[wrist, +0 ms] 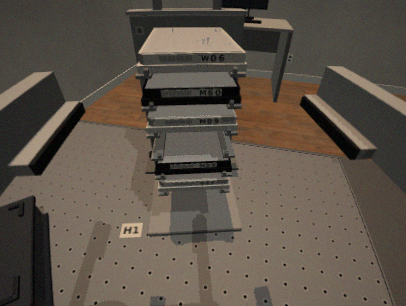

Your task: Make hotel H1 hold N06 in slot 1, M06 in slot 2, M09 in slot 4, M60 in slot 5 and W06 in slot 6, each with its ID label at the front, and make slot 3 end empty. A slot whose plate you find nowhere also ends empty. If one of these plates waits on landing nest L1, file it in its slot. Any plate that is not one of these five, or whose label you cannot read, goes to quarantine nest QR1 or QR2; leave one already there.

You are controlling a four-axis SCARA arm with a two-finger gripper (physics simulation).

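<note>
Visible in the picture: a pale plate W06, a light plate M09, a dark plate M60 and the gripper.
</note>
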